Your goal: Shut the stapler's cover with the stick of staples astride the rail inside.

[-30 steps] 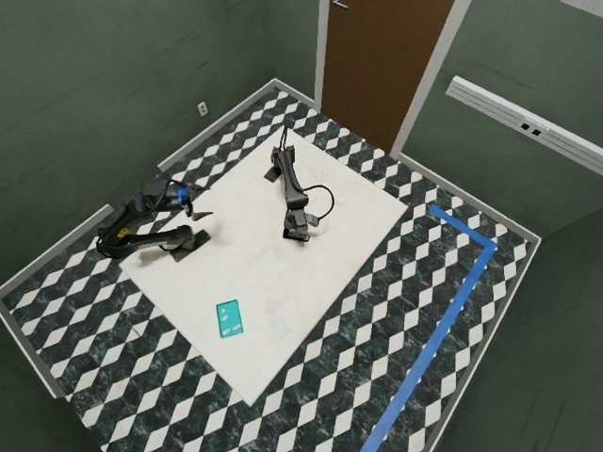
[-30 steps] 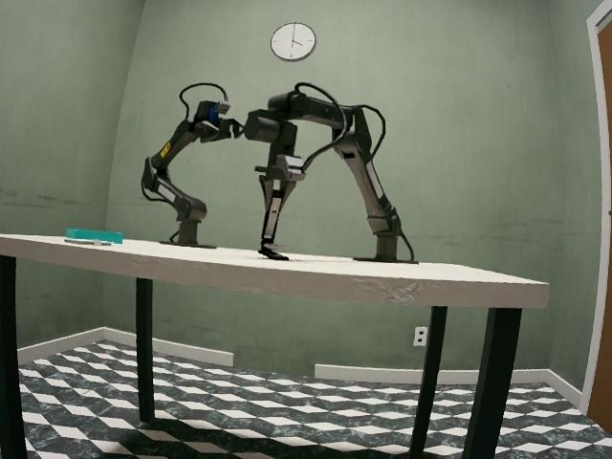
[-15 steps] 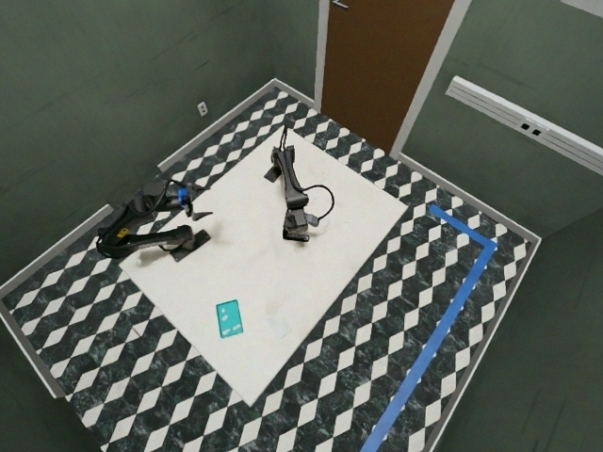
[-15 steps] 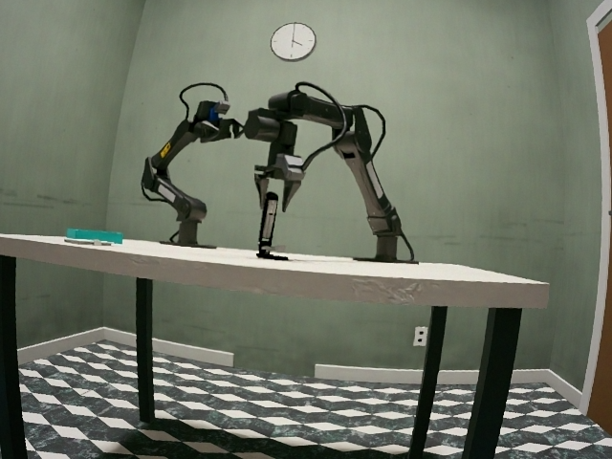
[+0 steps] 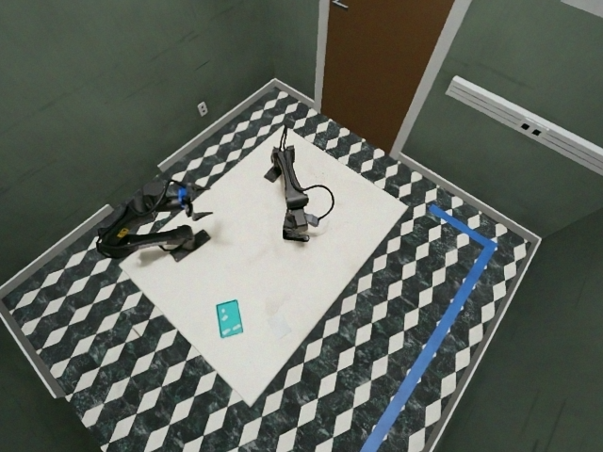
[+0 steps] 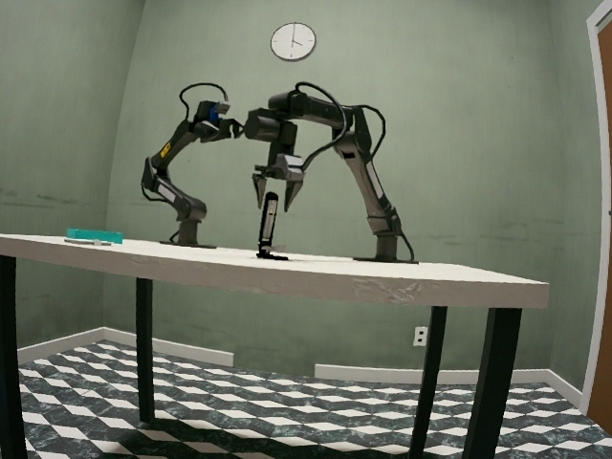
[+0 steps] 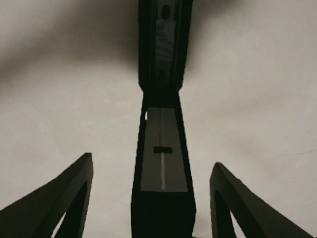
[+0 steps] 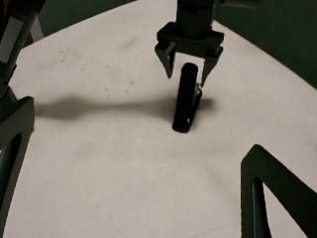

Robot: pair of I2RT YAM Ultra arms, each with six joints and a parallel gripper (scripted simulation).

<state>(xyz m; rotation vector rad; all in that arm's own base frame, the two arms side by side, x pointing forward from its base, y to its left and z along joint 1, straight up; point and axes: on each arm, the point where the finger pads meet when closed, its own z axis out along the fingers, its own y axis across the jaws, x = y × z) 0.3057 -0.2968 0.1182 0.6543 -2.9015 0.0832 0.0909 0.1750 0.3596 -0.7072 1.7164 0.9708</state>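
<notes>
The stapler cover is 10 mm behind my left hand, 10 mm to the right of it and 30 mm below it. The rest, counted from my left hand: black stapler: 10 mm ahead, 70 mm below; then teal box: 70 mm ahead, 480 mm to the right, 110 mm below.
</notes>
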